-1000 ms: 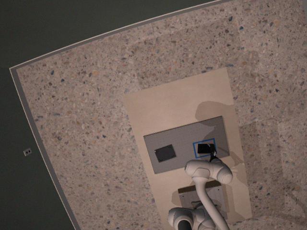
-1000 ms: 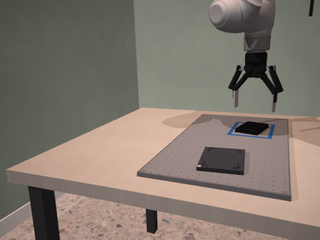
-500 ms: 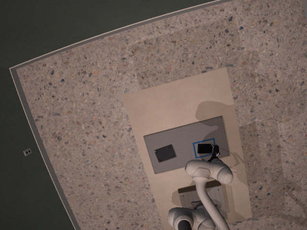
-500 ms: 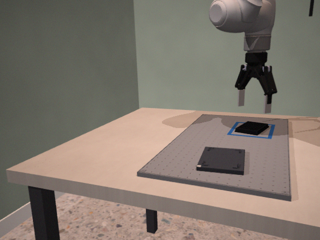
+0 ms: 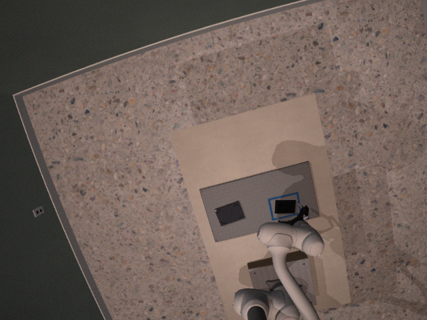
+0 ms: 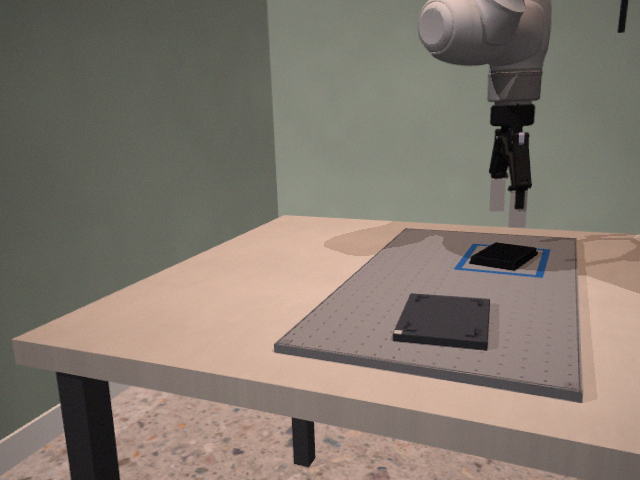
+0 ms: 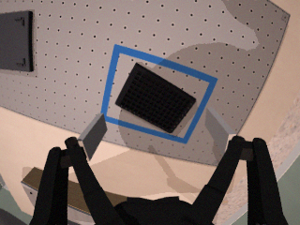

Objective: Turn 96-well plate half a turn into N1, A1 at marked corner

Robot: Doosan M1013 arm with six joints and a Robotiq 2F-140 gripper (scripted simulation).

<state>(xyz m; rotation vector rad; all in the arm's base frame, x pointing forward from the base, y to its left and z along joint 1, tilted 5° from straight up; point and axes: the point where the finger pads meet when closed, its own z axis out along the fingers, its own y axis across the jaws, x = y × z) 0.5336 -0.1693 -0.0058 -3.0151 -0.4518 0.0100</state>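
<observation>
Now: the black 96-well plate 8 cm below my hand. From my hand the other things lie so: small white A1 mark (43 cm to the left, 11 cm ahead, 8 cm below); plate nest N1 (35 cm to the left, 8 cm below, 6 cm ahead).
</observation>
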